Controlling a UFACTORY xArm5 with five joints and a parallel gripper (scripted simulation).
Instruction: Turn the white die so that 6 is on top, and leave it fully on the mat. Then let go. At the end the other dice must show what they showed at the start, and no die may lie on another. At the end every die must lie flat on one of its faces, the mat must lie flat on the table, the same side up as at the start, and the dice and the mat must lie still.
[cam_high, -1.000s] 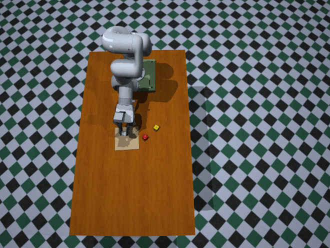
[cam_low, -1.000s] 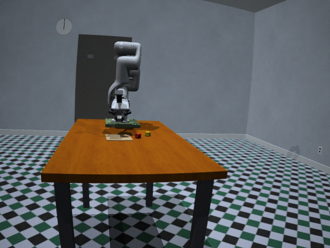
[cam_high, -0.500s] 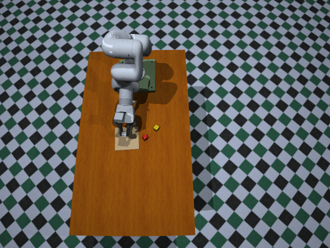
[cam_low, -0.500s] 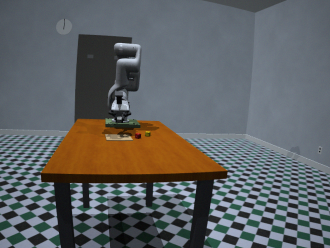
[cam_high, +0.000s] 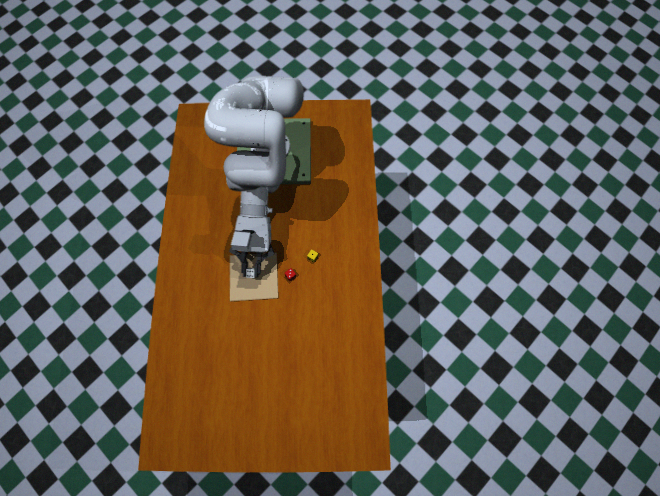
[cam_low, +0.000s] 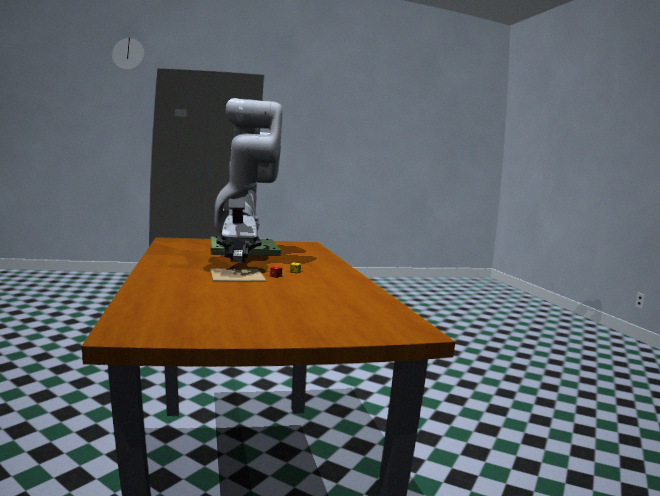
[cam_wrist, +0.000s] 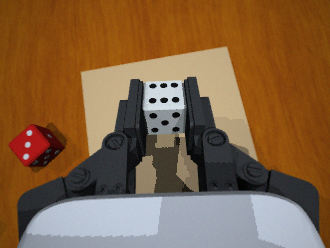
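Now: the tan mat 60 mm below my hand. The rest, counted from my hand: yellow die (160 mm to the left, 80 mm behind, 50 mm below); then white die (10 mm below, 10 mm ahead); then red die (110 mm to the left, 50 mm below, 20 mm behind).
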